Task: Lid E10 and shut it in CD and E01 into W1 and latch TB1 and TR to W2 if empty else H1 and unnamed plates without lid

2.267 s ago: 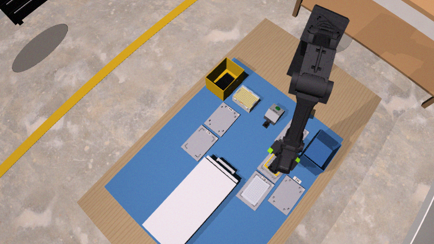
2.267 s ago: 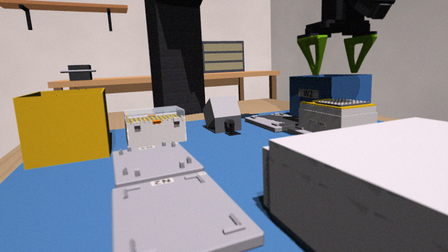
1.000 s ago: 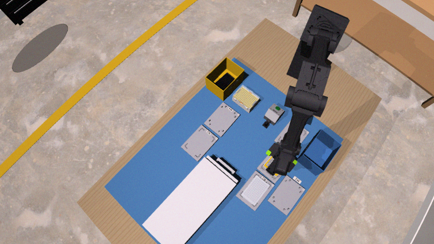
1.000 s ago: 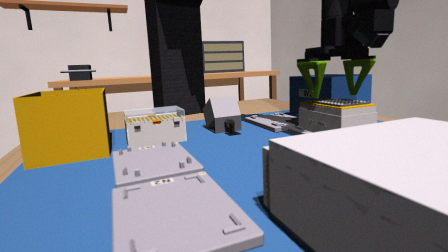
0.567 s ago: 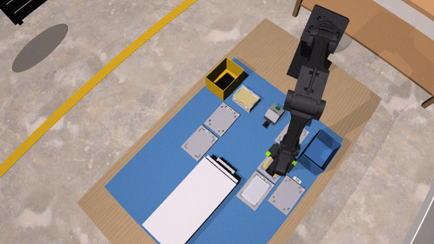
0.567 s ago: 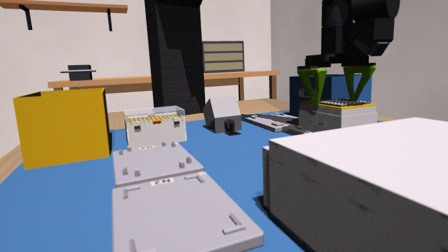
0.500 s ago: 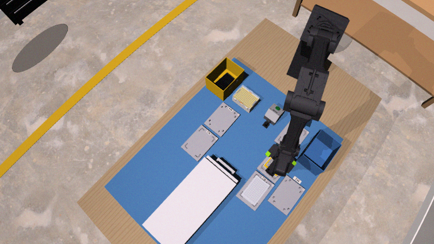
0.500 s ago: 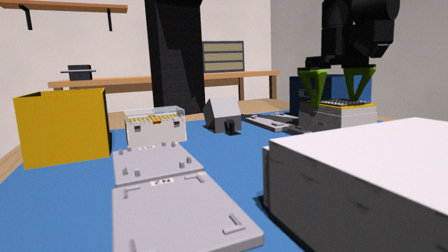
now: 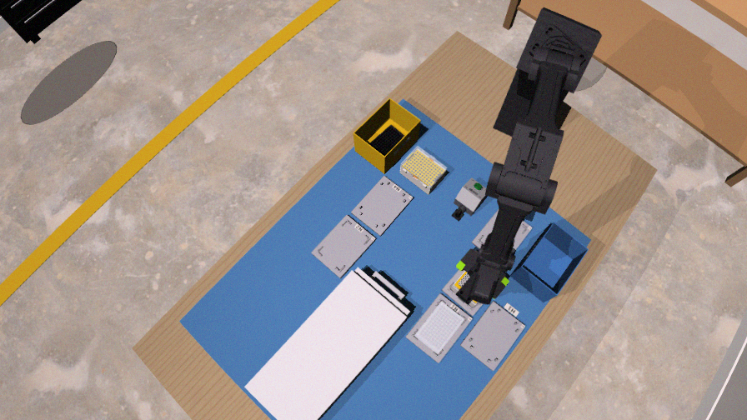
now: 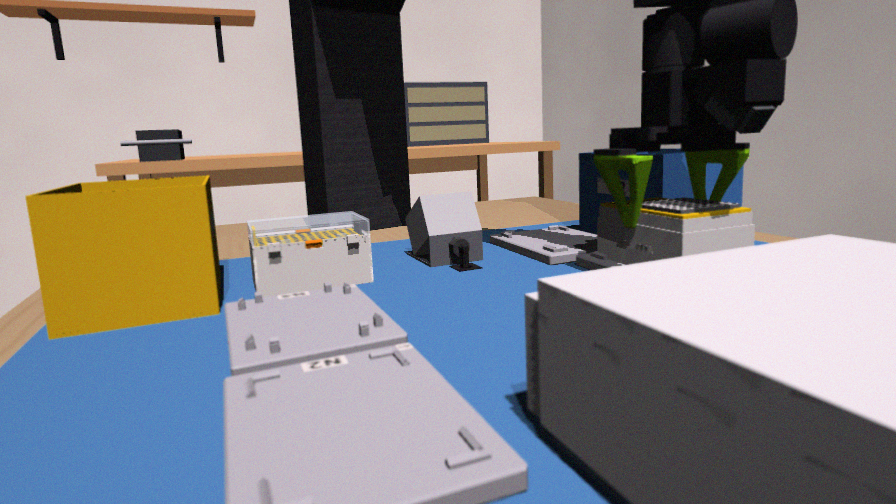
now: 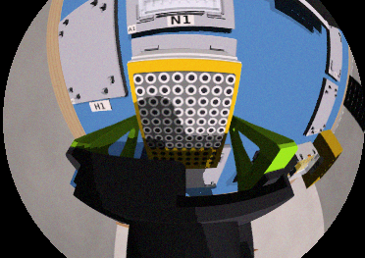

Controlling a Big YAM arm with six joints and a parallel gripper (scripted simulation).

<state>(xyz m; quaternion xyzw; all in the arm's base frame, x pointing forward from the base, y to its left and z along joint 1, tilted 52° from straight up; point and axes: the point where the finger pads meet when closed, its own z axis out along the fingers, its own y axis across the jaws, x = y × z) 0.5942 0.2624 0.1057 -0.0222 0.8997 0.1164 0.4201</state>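
Right now the tip rack TR is 10 mm to the right of my hand and 10 mm below it. Round my hand: nest H1: 60 mm ahead, 160 mm to the left, 60 mm below; lid park LP: 170 mm behind, 60 mm to the right, 60 mm below; blue bin W2: 200 mm behind, 90 mm to the left, 20 mm below.
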